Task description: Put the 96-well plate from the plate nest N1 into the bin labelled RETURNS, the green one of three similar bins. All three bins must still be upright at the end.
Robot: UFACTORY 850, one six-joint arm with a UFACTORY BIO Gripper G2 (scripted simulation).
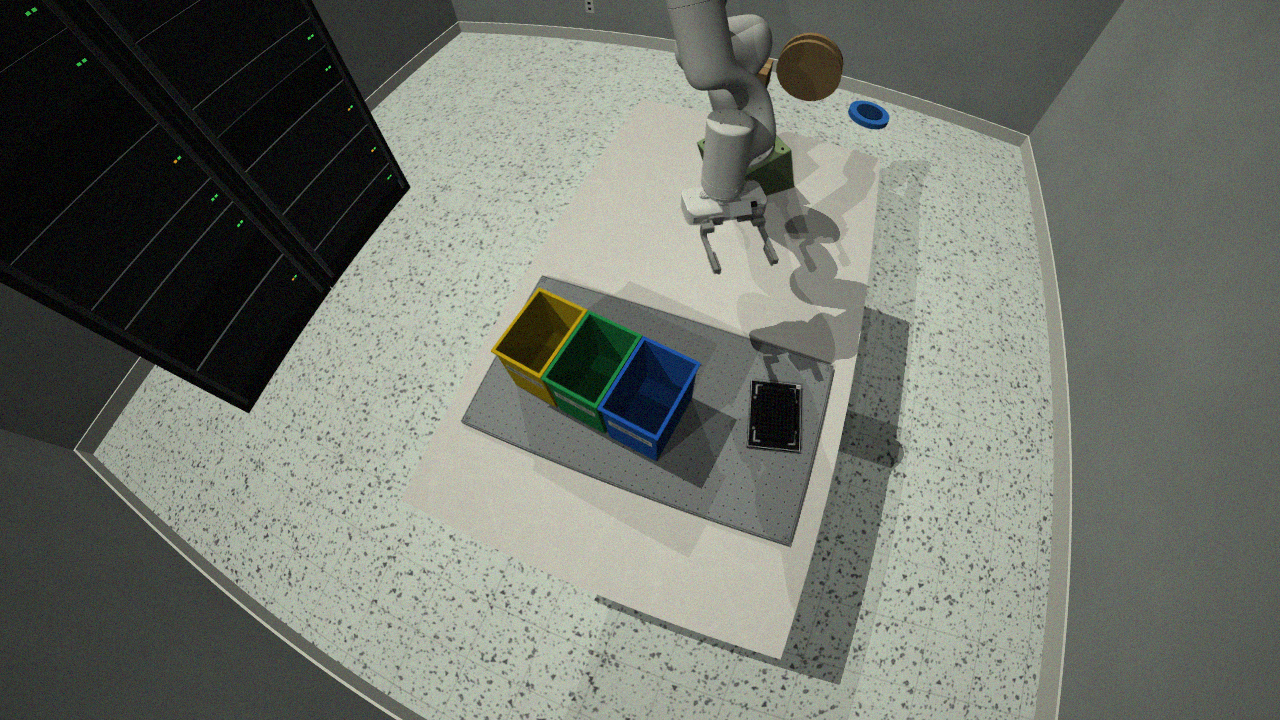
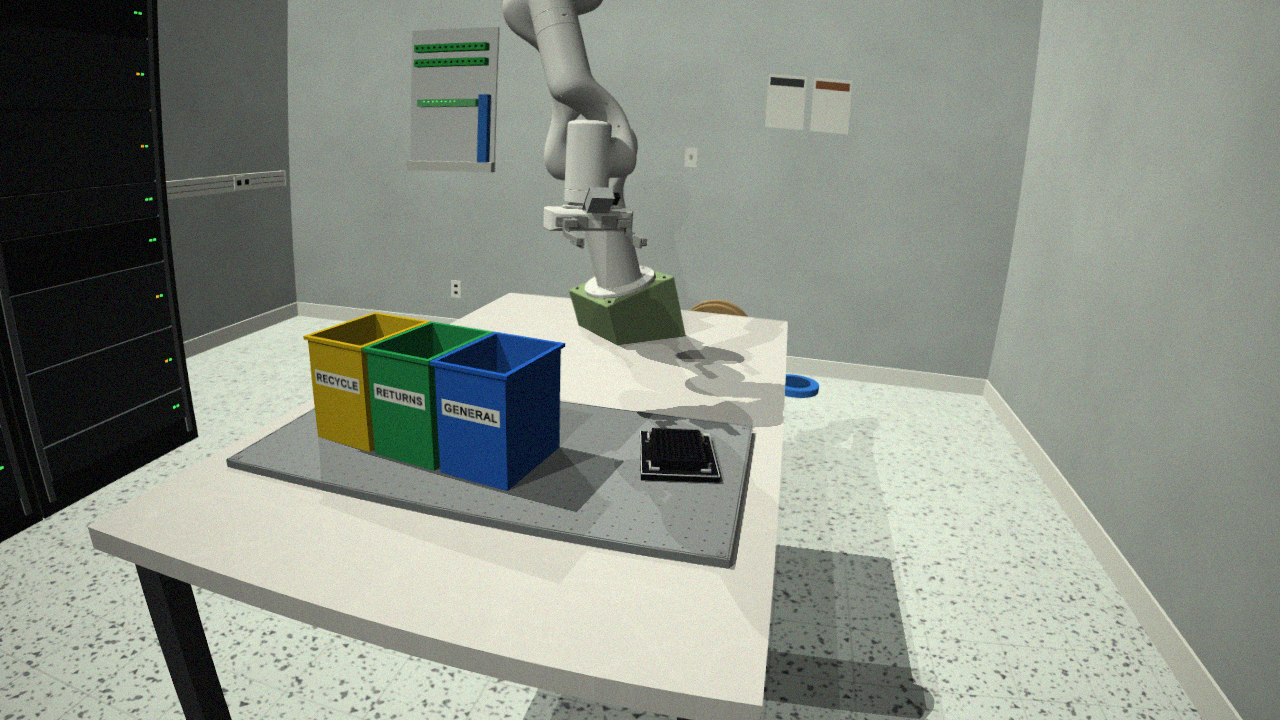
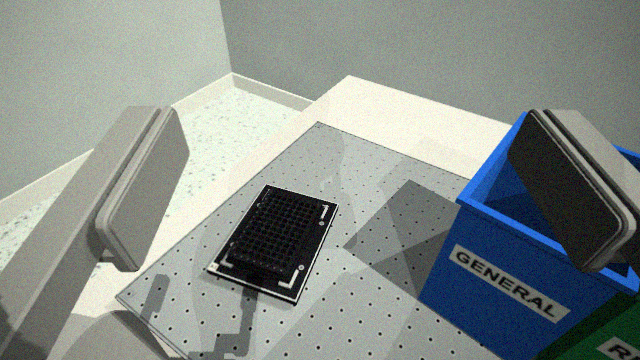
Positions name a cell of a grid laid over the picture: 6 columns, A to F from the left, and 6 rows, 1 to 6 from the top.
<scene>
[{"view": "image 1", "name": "black 96-well plate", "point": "D4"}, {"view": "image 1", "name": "blue general bin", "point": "D4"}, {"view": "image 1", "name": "green returns bin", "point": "C3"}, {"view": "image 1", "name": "yellow recycle bin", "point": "C3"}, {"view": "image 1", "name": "black plate nest N1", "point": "D4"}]
</scene>
